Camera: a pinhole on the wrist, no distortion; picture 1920 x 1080 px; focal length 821.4 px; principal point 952.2 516.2 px. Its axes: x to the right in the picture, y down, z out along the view. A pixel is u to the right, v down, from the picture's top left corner.
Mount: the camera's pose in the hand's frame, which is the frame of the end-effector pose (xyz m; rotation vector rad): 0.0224 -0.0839 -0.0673 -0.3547 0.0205 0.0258
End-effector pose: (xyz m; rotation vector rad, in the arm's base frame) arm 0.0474 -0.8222 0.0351 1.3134 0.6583 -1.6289
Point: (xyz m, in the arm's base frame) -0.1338 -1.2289 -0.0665
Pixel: 1297.8 369.9
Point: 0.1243 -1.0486 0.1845
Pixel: 727.1 914.2
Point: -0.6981 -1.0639 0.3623
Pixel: outside the picture
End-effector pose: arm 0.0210 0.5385 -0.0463 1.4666 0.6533 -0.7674
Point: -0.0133 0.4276 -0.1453
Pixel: 1130.2 212.4
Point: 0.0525 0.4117 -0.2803
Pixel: 1845.4 37.0
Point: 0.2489 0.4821 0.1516
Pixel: outside the picture
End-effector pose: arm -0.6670 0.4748 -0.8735 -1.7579 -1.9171 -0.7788
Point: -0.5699 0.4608 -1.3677
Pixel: 267.9 465.0
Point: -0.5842 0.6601 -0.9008
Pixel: 1231.8 776.4
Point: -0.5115 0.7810 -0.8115
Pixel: 1566.1 928.3
